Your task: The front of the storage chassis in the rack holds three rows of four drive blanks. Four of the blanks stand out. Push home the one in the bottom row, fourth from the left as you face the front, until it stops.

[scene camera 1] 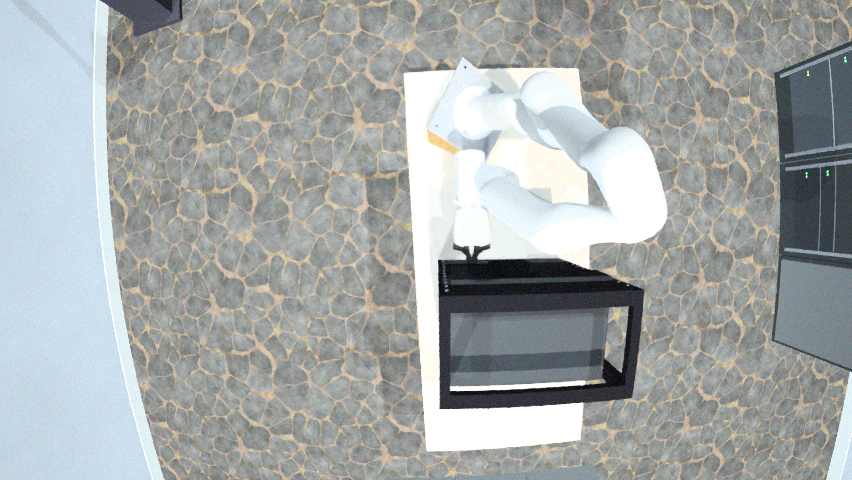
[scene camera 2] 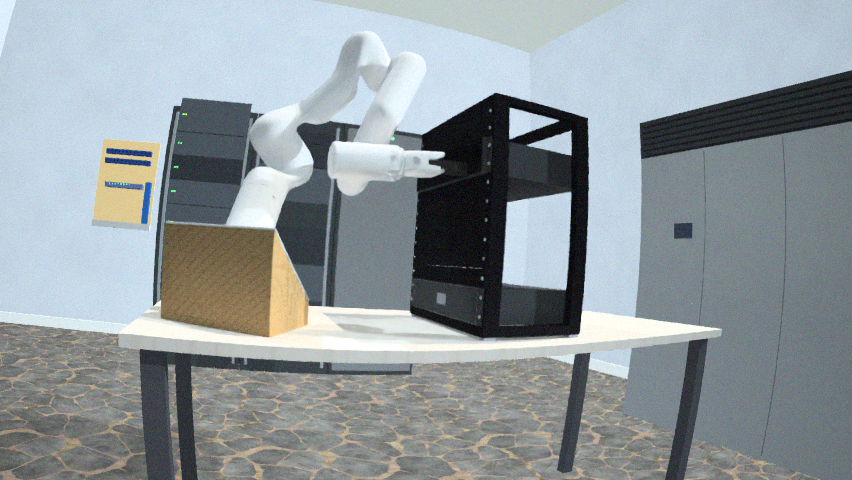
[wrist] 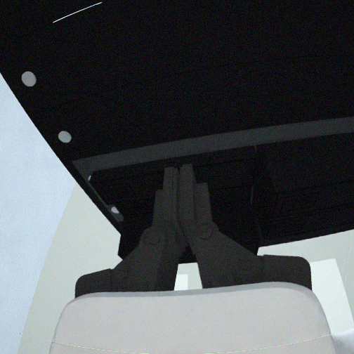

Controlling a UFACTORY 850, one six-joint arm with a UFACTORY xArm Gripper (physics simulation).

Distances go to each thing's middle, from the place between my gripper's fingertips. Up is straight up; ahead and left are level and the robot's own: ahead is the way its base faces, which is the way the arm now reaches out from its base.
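Scene:
Black rack (scene camera 2: 461, 220): 14 cm to the left of my hand, 16 cm ahead of it and 11 cm below it.

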